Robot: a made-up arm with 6 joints.
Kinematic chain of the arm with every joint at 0, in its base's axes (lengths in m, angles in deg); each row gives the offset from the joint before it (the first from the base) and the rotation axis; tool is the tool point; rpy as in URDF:
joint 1: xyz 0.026 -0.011 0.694 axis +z
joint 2: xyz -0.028 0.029 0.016 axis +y
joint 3: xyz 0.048 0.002 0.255 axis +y
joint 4: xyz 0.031 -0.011 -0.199 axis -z
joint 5: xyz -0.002 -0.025 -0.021 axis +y
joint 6: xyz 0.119 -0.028 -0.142 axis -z
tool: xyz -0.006 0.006 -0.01 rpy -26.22 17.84 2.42
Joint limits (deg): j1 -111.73..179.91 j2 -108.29..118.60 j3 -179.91..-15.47 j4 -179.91..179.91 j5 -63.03..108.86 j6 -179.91..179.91
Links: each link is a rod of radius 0.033 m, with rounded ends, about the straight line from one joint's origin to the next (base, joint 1, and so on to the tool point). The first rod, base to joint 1, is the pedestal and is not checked.
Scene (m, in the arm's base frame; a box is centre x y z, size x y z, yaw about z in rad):
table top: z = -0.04
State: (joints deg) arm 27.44 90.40 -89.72 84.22 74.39 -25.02
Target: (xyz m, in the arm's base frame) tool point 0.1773 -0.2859 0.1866
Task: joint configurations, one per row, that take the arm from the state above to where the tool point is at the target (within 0.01 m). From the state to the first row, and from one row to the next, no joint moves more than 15 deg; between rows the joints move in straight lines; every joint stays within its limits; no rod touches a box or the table.
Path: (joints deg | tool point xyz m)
1: 13.19 93.75 -96.23 81.81 66.84 -24.80 | 0.2028 0.1434 0.2625
2: -1.05 97.11 -102.74 79.40 59.29 -24.57 | 0.2532 0.0703 0.2364
3: -15.30 100.46 -109.25 76.99 51.74 -24.35 | 0.2793 -0.0181 0.2154
4: -29.55 103.82 -115.76 74.58 44.19 -24.13 | 0.2760 -0.1136 0.1997
5: -43.79 107.17 -122.27 72.17 36.64 -23.90 | 0.2415 -0.2064 0.1901
6: -58.04 110.53 -128.78 69.76 29.09 -23.68 | 0.1773 -0.2859 0.1866

